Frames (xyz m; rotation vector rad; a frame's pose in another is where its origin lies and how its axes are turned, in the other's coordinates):
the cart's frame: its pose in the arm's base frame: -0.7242 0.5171 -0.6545 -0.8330 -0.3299 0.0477
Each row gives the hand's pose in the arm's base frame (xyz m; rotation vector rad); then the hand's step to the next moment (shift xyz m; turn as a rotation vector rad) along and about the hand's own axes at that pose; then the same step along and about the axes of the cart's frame.
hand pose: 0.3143 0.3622 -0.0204 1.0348 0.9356 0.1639
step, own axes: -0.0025 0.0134 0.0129 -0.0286 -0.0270 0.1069
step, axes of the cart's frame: 0.0146 -0.0113 0.0034 0.0363 -0.0735 -0.0791
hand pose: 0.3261 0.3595 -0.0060 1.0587 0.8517 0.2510
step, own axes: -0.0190 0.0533 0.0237 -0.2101 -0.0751 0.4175
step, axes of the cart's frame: 0.0305 -0.0421 0.0325 0.0989 -0.3737 -0.2733
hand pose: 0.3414 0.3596 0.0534 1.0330 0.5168 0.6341
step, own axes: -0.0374 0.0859 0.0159 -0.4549 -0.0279 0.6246
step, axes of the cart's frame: -0.0116 -0.0704 0.0627 0.0470 -0.6804 -0.3642
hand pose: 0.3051 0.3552 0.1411 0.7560 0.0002 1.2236
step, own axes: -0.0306 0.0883 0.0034 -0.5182 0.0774 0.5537
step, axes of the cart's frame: -0.0730 -0.0450 0.0374 -0.0924 -0.6770 -0.3380
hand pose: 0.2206 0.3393 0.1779 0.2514 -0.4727 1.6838
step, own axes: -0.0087 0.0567 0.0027 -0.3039 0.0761 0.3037
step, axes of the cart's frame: -0.0570 -0.0071 -0.0009 -0.0861 -0.3780 -0.2002
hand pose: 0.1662 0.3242 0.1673 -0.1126 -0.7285 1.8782
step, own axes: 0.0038 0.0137 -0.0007 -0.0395 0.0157 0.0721
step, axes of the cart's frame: -0.0136 0.0041 -0.0003 -0.0244 -0.0782 -0.0172
